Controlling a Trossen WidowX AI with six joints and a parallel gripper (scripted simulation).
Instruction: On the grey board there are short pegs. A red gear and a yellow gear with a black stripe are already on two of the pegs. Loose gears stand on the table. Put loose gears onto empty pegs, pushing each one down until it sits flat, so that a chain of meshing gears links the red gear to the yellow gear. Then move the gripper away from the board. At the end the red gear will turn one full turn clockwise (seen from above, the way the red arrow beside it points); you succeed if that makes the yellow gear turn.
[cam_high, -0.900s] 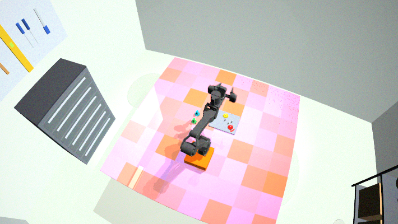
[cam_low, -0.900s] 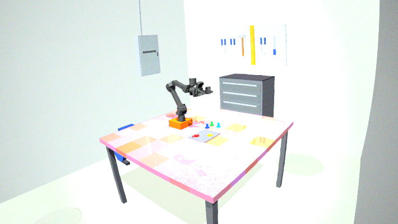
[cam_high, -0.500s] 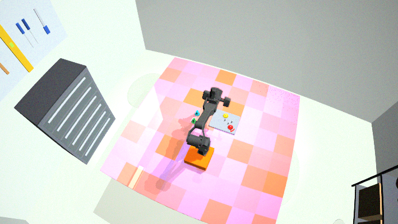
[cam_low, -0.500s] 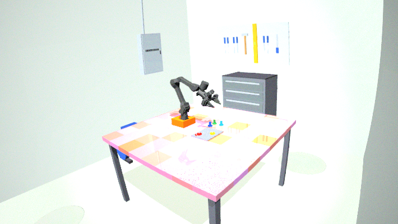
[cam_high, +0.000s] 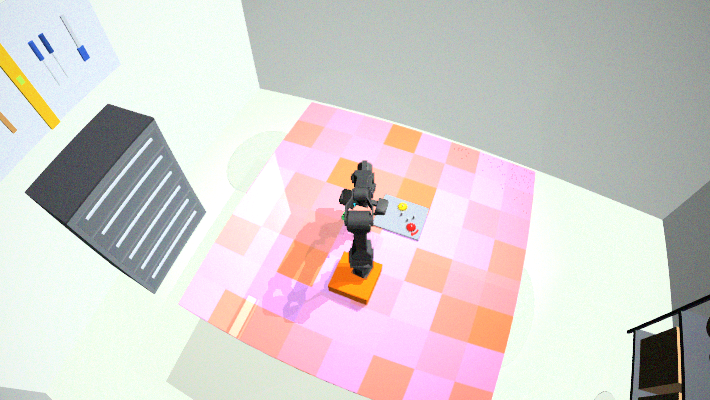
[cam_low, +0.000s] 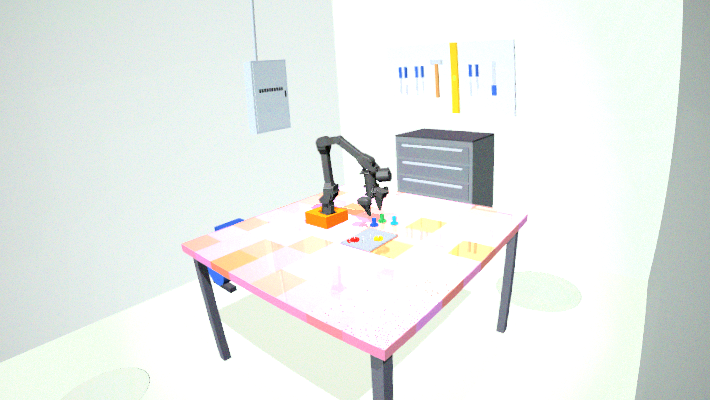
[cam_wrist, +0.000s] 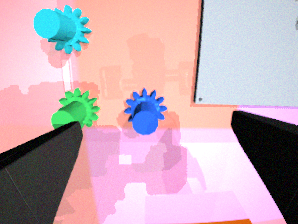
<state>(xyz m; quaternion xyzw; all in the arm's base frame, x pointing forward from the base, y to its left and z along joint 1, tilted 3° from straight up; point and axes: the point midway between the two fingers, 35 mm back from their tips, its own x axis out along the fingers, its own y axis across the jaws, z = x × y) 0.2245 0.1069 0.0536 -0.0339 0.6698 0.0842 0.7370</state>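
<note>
Right now my gripper tip is 6 cm above the blue gear, 1 cm to the right of it and 1 cm past it. The rest, counted from my gripper tip: cyan gear (8 cm to the left, 6 cm below, 5 cm ahead); then yellow gear (13 cm ahead, 12 cm to the right, 6 cm below); then small green gear (7 cm to the left, 6 cm below, 2 cm behind).
</note>
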